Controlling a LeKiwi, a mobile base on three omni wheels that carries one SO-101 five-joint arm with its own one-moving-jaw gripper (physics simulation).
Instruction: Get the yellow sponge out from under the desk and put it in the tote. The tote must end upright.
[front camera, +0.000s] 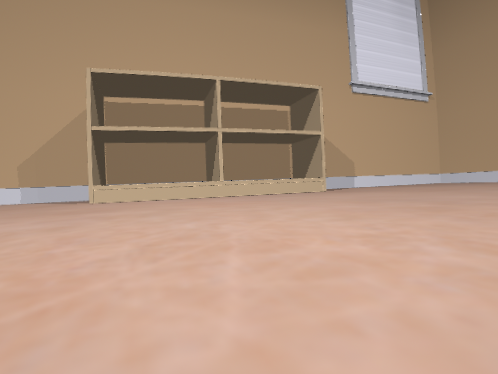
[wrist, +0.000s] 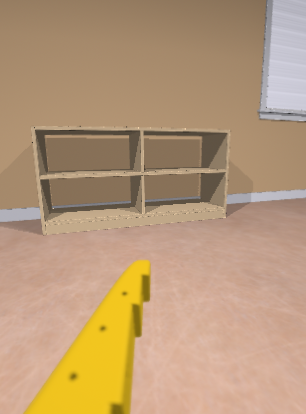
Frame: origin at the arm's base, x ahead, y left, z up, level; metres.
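Seen in the pictures: end effector, tool point: (wrist: 150, 275).
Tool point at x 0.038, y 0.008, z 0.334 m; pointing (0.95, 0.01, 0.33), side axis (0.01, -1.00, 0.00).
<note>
A point is followed by its place in that frame.
The yellow sponge, the desk and the tote do not show in the front camera view or the wrist view. My gripper is fully open and empty. In the wrist view its one notched yellow jaw reaches up from the lower left, with its tip near the middle of the picture, over the floor in front of a shelf unit. The moving jaw is out of the picture. The gripper does not show in the front camera view.
A low wooden shelf unit (front camera: 219, 105) {x 1.450, y 0.105, z 0.370 m} (wrist: 143, 172) {x 1.451, y 0.102, z 0.254 m} with four open compartments stands against the brown wall (front camera: 225, 35) {x 1.891, y 0.082, z 0.976 m} (wrist: 140, 60) {x 1.872, y 0.138, z 1.038 m}. A window with a white blind (front camera: 387, 45) {x 2.337, y -1.286, z 1.120 m} (wrist: 289, 55) {x 2.294, y -1.158, z 1.220 m} is on the wall to the right. The pinkish floor (front camera: 250, 280) {x 0.213, y -0.001, z -0.089 m} (wrist: 225, 300) {x 0.644, y -0.205, z -0.089 m} stretches up to the shelf unit.
</note>
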